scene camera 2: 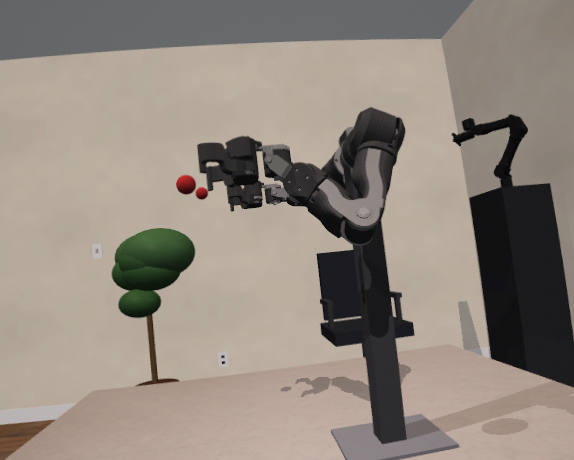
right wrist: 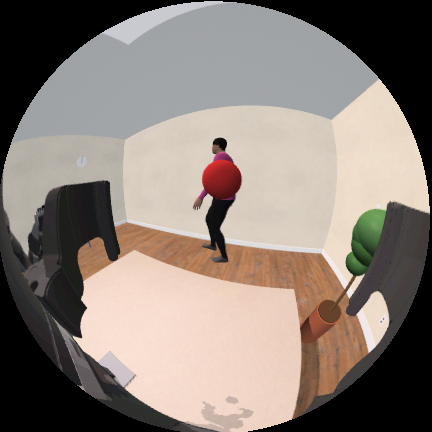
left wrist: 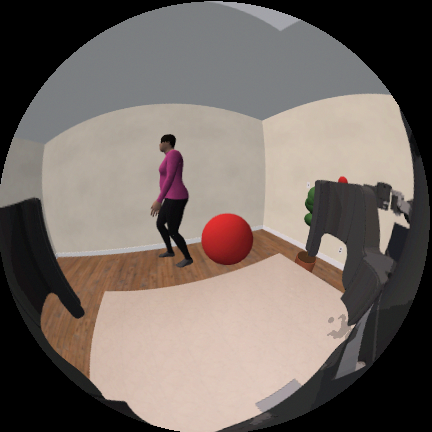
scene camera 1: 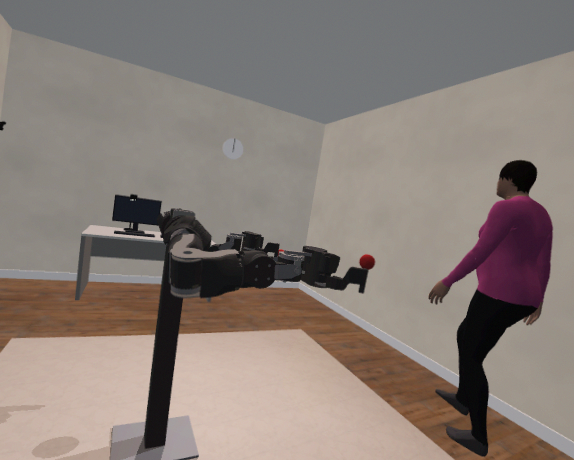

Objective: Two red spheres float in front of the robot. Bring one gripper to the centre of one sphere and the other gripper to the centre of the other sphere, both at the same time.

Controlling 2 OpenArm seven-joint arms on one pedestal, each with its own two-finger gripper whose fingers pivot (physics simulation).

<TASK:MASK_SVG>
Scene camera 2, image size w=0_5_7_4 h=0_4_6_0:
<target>left gripper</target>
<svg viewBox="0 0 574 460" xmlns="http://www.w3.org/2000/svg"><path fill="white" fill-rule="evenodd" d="M271 145L262 146L262 142L256 141L249 136L240 136L227 141L226 149L221 143L198 144L200 173L206 174L208 191L213 190L213 182L224 181L226 187L238 187L257 183L259 171L256 152L262 151ZM206 167L207 162L219 163L219 165Z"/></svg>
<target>right gripper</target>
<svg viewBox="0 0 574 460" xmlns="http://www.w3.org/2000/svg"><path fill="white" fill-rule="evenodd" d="M278 184L264 185L264 183L258 181L255 184L244 185L243 189L241 186L227 187L228 203L230 204L231 211L234 211L234 206L241 205L242 209L262 207L263 197L261 188Z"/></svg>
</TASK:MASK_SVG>
